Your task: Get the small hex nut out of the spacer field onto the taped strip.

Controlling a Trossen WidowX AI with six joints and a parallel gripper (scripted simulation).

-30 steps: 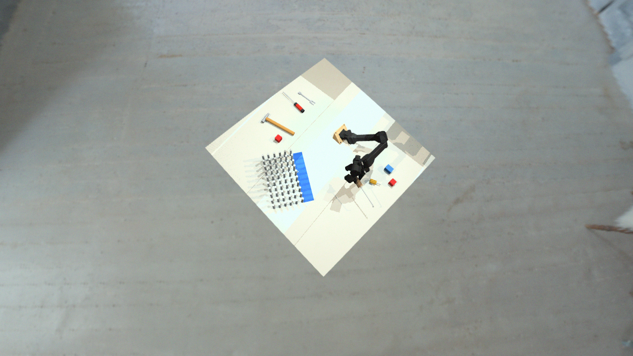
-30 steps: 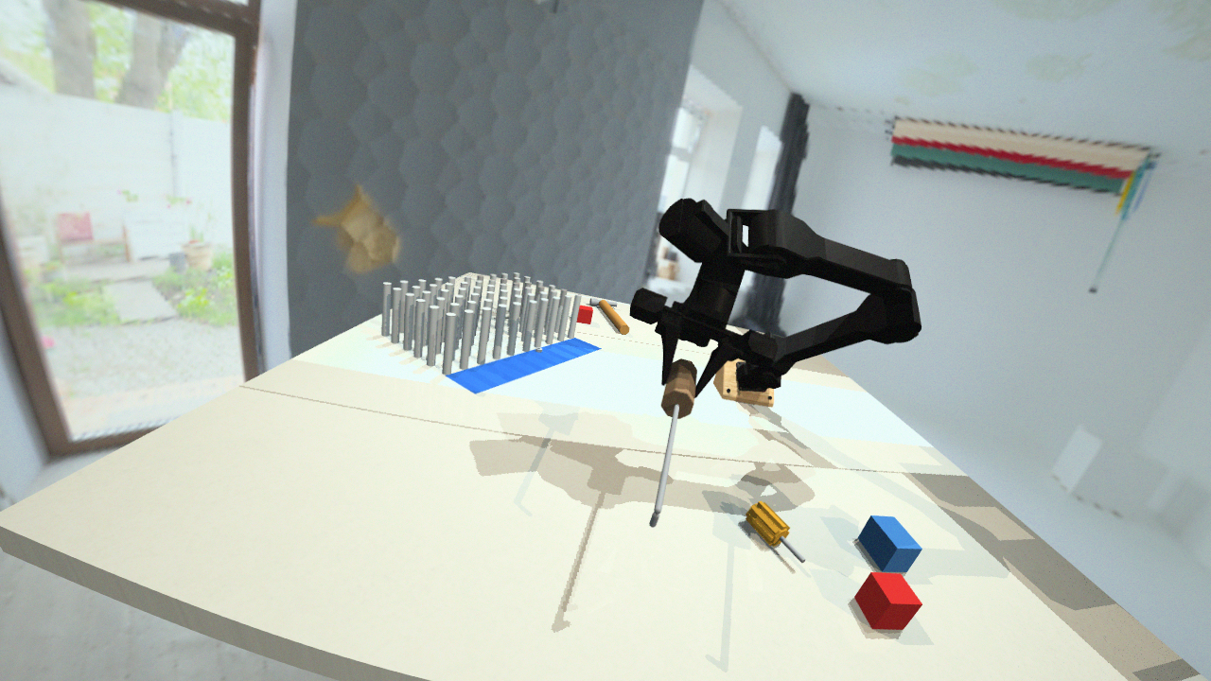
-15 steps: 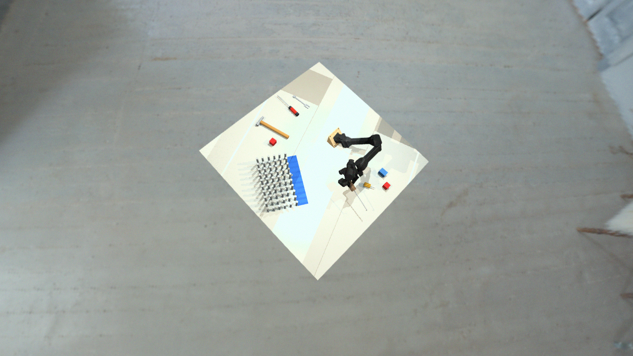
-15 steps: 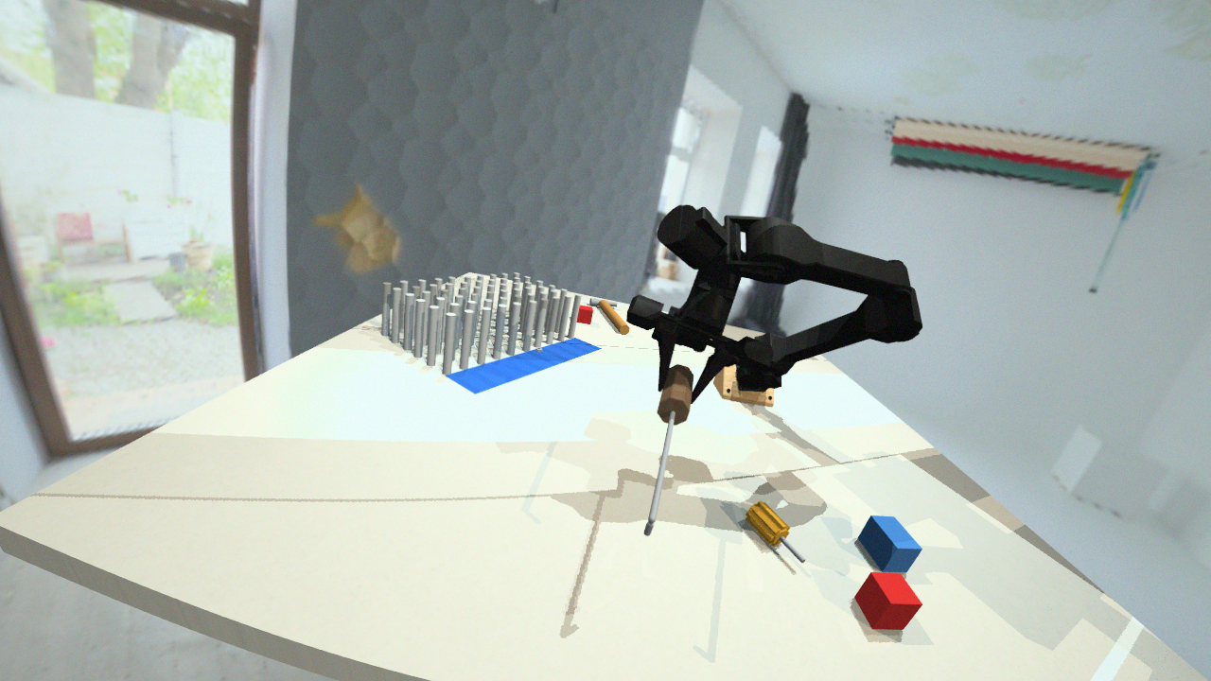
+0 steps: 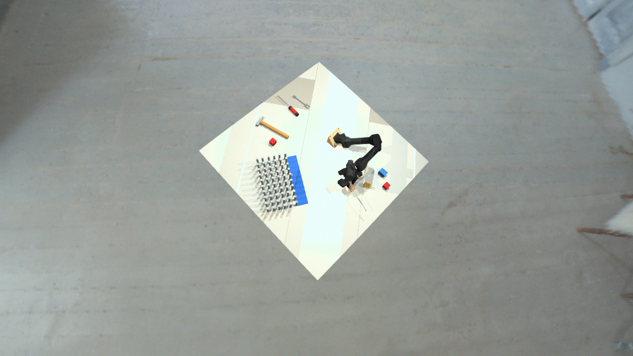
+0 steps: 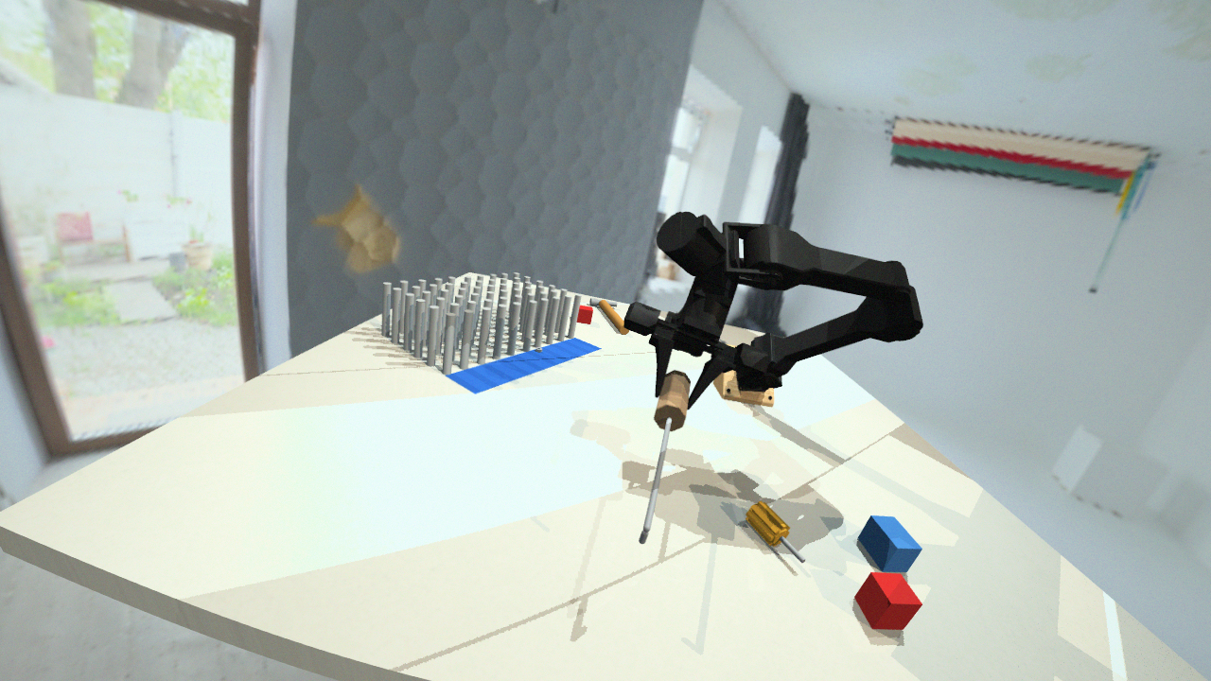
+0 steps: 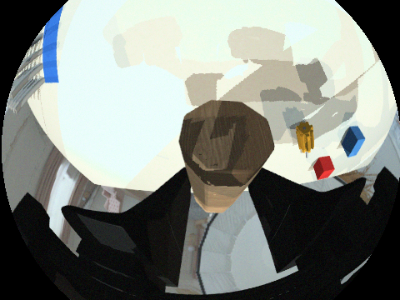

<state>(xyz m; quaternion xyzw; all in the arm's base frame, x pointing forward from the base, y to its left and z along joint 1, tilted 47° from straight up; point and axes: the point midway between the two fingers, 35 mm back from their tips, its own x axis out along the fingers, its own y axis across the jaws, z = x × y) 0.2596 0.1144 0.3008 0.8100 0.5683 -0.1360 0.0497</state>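
Right now my gripper tip is 100 mm to the right of the hook tool, 30 mm short of it and 10 mm above it. From my gripper tip the other things lie so: blue taped strip (340 mm to the right, 180 mm ahead, 110 mm below); then yellow-handled screwdriver (130 mm behind, 110 mm to the left, 100 mm below); then blue cube (290 mm behind, 140 mm to the left, 90 mm below).
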